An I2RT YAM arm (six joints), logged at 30 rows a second.
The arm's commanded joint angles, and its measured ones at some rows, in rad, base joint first. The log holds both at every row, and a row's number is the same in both.
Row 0, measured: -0.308, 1.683, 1.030, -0.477, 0.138, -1.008
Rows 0 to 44, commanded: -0.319, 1.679, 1.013, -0.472, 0.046, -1.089; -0.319, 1.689, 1.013, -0.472, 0.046, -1.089; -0.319, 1.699, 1.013, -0.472, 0.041, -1.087; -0.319, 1.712, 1.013, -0.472, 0.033, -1.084; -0.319, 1.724, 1.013, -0.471, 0.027, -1.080; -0.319, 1.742, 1.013, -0.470, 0.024, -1.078; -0.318, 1.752, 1.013, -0.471, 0.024, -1.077; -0.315, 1.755, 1.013, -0.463, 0.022, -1.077; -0.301, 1.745, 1.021, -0.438, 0.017, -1.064; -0.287, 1.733, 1.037, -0.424, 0.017, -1.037; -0.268, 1.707, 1.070, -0.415, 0.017, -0.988; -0.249, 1.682, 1.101, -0.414, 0.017, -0.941; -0.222, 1.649, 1.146, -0.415, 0.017, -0.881; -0.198, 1.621, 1.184, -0.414, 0.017, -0.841; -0.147, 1.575, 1.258, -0.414, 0.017, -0.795; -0.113, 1.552, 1.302, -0.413, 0.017, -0.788; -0.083, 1.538, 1.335, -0.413, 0.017, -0.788; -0.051, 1.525, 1.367, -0.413, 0.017, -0.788; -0.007, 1.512, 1.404, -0.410, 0.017, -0.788; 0.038, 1.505, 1.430, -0.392, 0.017, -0.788; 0.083, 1.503, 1.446, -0.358, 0.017, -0.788; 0.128, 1.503, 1.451, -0.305, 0.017, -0.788; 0.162, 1.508, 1.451, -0.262, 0.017, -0.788; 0.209, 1.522, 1.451, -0.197, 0.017, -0.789; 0.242, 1.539, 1.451, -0.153, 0.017, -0.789; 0.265, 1.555, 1.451, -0.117, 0.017, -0.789; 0.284, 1.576, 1.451, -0.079, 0.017, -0.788; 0.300, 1.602, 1.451, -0.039, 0.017, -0.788; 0.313, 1.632, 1.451, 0.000, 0.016, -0.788; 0.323, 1.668, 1.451, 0.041, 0.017, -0.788; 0.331, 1.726, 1.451, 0.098, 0.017, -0.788; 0.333, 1.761, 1.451, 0.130, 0.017, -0.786; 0.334, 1.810, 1.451, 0.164, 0.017, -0.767; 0.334, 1.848, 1.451, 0.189, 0.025, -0.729; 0.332, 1.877, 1.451, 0.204, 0.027, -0.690; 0.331, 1.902, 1.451, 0.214, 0.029, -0.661; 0.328, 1.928, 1.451, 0.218, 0.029, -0.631; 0.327, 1.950, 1.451, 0.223, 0.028, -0.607; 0.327, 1.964, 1.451, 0.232, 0.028, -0.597; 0.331, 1.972, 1.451, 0.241, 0.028, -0.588; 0.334, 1.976, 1.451, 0.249, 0.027, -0.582; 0.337, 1.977, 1.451, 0.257, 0.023, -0.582; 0.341, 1.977, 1.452, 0.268, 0.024, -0.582; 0.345, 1.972, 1.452, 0.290, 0.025, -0.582; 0.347, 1.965, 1.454, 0.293, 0.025, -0.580
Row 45, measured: 0.333, 1.979, 1.450, 0.264, 0.024, -0.626
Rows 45 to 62, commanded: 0.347, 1.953, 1.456, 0.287, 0.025, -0.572; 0.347, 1.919, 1.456, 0.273, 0.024, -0.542; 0.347, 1.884, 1.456, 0.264, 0.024, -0.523; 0.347, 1.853, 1.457, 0.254, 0.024, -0.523; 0.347, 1.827, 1.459, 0.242, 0.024, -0.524; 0.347, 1.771, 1.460, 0.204, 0.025, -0.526; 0.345, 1.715, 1.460, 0.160, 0.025, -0.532; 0.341, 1.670, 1.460, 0.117, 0.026, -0.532; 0.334, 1.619, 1.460, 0.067, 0.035, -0.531; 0.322, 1.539, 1.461, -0.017, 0.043, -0.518; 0.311, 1.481, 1.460, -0.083, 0.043, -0.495; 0.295, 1.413, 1.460, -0.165, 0.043, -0.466; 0.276, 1.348, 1.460, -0.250, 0.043, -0.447; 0.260, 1.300, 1.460, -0.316, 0.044, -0.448; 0.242, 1.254, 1.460, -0.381, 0.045, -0.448; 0.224, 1.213, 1.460, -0.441, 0.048, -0.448; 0.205, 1.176, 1.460, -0.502, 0.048, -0.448; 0.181, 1.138, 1.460, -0.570, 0.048, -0.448
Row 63, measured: 0.235, 1.224, 1.464, -0.435, 0.038, -0.483
